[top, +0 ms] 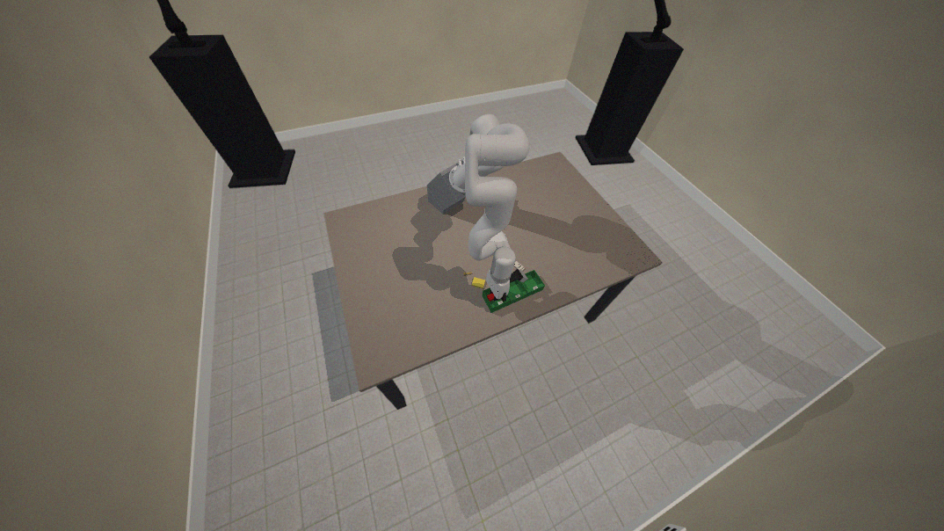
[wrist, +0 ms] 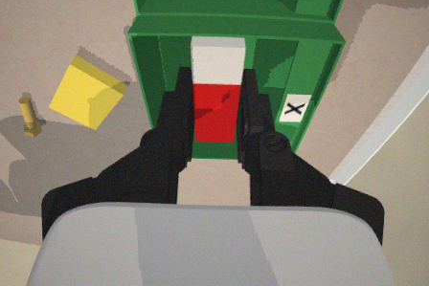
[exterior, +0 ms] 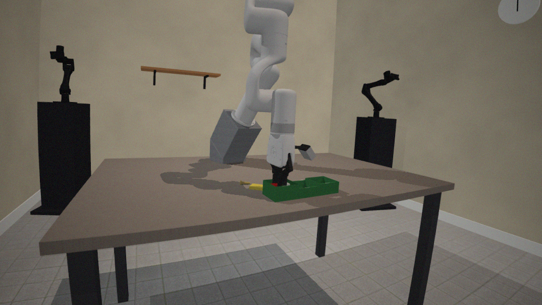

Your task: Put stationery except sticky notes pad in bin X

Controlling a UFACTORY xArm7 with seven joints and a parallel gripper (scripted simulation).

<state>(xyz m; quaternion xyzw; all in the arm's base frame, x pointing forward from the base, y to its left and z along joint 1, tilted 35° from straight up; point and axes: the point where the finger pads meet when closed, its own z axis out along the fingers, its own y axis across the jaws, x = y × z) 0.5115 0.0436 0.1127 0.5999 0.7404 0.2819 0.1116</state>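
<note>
My hand is 30 mm above the grey pencil sharpener. Also, from my hand: green bin row 80 mm to the left, 30 mm below, 20 mm behind; then yellow sticky-note pad 80 mm behind, 60 mm to the right, 40 mm below; then red eraser 20 mm below, 10 mm to the left.
</note>
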